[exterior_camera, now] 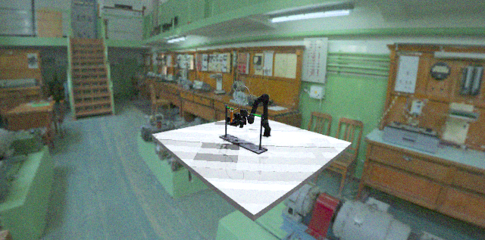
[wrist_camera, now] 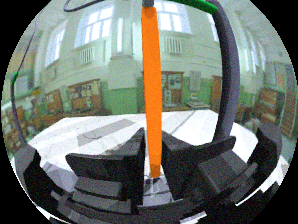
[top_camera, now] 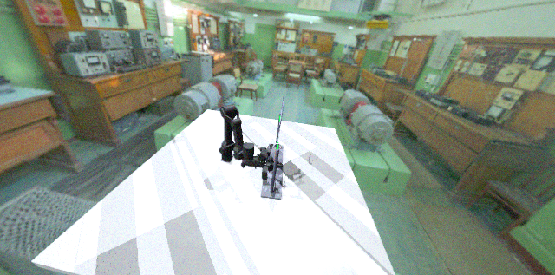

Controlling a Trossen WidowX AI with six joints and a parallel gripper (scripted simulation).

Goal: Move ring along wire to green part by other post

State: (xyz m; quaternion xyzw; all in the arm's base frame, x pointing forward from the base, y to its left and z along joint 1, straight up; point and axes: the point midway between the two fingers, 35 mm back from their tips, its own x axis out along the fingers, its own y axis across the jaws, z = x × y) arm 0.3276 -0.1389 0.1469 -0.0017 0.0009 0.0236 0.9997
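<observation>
The ring with orange handle lies 80 mm above my gripper tip and 40 mm behind it.
</observation>
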